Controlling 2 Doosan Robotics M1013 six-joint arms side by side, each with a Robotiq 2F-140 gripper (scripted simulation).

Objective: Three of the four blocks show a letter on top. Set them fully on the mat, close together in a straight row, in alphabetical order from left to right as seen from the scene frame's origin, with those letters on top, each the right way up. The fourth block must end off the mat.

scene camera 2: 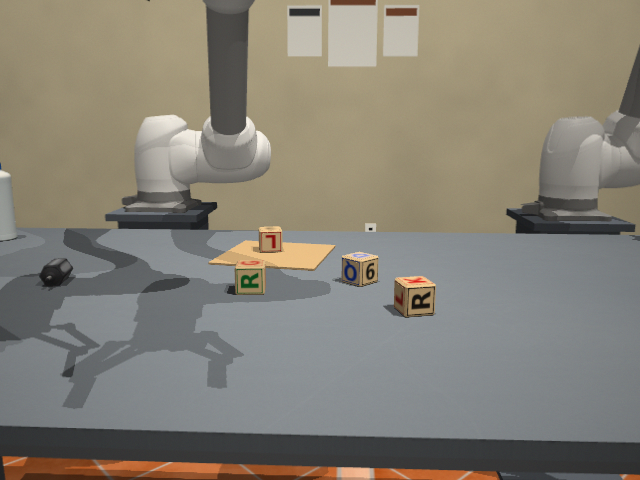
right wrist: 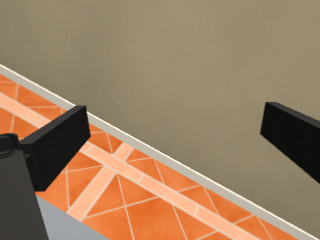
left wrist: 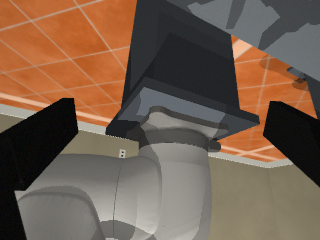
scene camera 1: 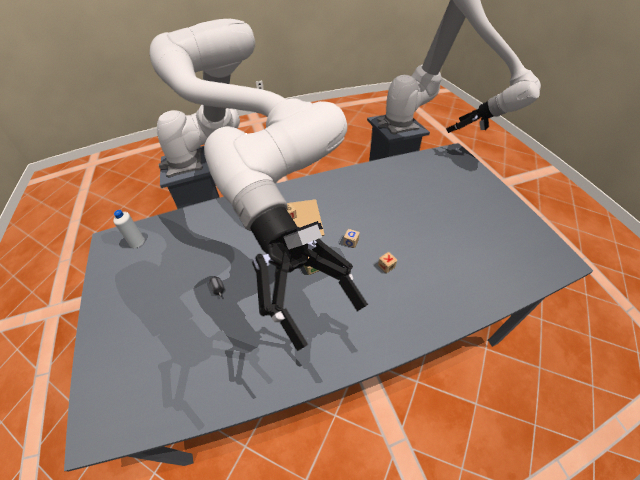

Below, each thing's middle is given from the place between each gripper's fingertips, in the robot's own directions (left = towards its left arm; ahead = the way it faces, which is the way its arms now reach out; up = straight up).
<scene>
Now: right hand (scene camera 1: 335, 326) 320 mm past the k block (scene camera 2: 413, 296), 300 mm to the right of it and 370 mm above it. The rest, counted from my right hand: d block (scene camera 2: 360, 269) (460 mm behind, 220 mm to the left, 370 mm below); g block (scene camera 2: 250, 275) (390 mm behind, 60 mm to the left, 370 mm below); mat (scene camera 2: 296, 256) (640 mm behind, 50 mm to the left, 390 mm below).
Right now the d block is 740 mm to the right of my left hand, 480 mm ahead of it and 100 mm below it. From my left hand the other things lie so: g block 900 mm to the right, 550 mm ahead, 100 mm below; k block 660 mm to the right, 620 mm ahead, 100 mm below; mat 910 mm to the right, 310 mm ahead, 120 mm below.
</scene>
